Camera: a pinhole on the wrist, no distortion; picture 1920 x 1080 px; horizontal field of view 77.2 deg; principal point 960.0 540.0 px. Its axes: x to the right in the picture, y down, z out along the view. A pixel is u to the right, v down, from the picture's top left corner.
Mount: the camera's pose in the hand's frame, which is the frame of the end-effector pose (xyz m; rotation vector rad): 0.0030 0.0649 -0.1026 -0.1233 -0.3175 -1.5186
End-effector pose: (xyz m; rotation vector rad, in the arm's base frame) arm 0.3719 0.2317 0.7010 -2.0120 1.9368 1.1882
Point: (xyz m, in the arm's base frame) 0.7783 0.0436 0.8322
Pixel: behind the camera
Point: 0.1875 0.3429 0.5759
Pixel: 1219.6 700.0
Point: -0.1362 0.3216 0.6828
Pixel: 364.5 695.8
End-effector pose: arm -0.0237 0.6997 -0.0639 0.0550 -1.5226 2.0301
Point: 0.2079 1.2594 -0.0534
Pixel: behind the camera
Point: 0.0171 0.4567 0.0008
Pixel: 1701.8 206.3
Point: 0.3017 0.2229 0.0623
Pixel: outside the picture
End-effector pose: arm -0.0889 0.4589 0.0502 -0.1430 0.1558 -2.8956
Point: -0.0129 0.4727 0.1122
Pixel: 1833.3 88.3
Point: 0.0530 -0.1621 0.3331
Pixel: 159.9 781.0
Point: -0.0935 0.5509 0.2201
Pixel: outside the picture
